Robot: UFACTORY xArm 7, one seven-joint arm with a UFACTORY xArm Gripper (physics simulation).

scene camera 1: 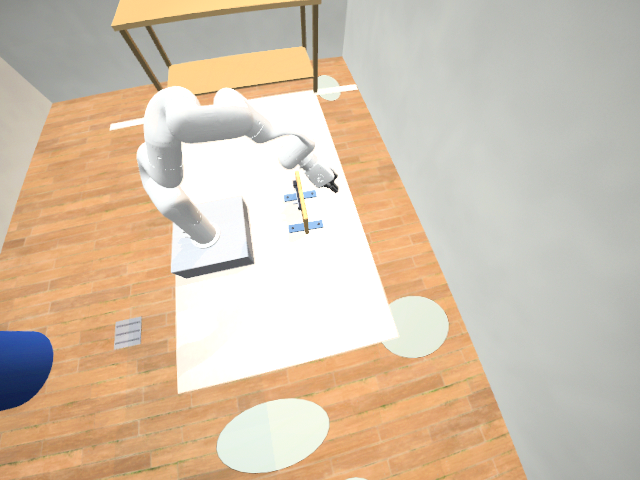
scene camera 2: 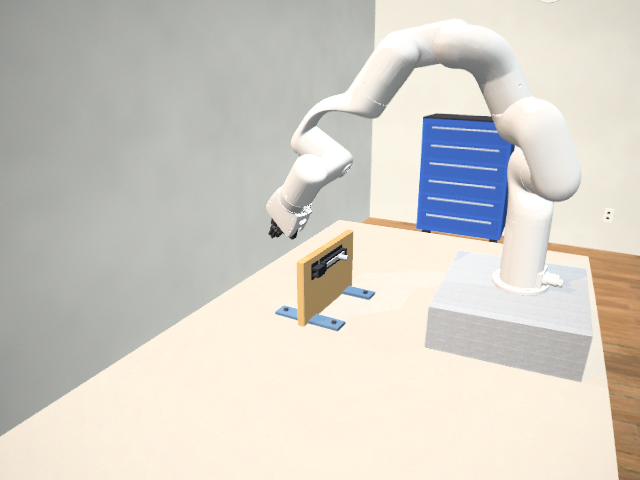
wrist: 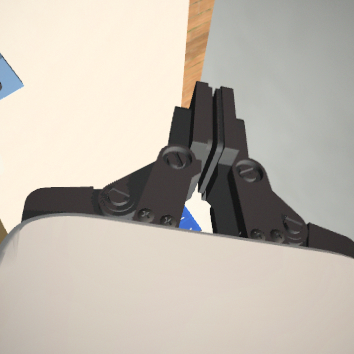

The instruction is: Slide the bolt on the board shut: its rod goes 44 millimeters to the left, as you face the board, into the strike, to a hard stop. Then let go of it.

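Frame: origin at the arm's base, x ahead, y right, z down, level; metres.
Seen in the pictures: gripper, fingertip midpoint: (scene camera 1: 337, 190) (scene camera 2: 274, 233) (wrist: 205, 109); arm's base at its link origin: (scene camera 1: 206, 235) (scene camera 2: 519, 282).
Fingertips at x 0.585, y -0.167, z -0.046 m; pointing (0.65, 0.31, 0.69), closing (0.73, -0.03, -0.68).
Note:
Pixels of each thing's top centre, then the offset from my fingertips to it. "spot": a spot on its surface instead.
- wooden board at its top centre: (scene camera 2: 327, 244) (scene camera 1: 301, 193) dz -0.003, dx -0.163, dy +0.008 m
- bolt at its top centre: (scene camera 2: 333, 255) (scene camera 1: 294, 192) dz +0.013, dx -0.191, dy -0.007 m
- pale knob at its top centre: (scene camera 2: 343, 254) dz +0.025, dx -0.192, dy +0.034 m
- black block at a spot on its surface: (scene camera 2: 318, 270) spot: dz +0.024, dx -0.202, dy -0.082 m
The wooden board (scene camera 1: 305, 212) (scene camera 2: 330, 294) stands upright on blue feet. The bolt (scene camera 2: 336, 258) is on its face towards the robot's base: a silver rod and a pale knob (scene camera 2: 344, 256) on a black mount. The knob is near the board's far end in scene camera 2, and a black block (scene camera 2: 318, 270) is near the closer end. Whether the rod reaches inside this block is too small to tell. My gripper (scene camera 1: 334, 189) (scene camera 2: 273, 235) (wrist: 205, 109) is shut and empty, in the air on the wall side of the board, apart from the bolt. The bolt does not show in the wrist view.
A blue foot (scene camera 1: 306, 226) (scene camera 2: 325, 321) (wrist: 9, 82) sticks out on both sides below the board. The robot's base block (scene camera 1: 211, 227) (scene camera 2: 509, 315) is on the bolt's side. A grey wall (scene camera 1: 491, 180) (scene camera 2: 170, 129) rises beyond the table edge. A blue drawer cabinet (scene camera 2: 460, 180) stands farther back.

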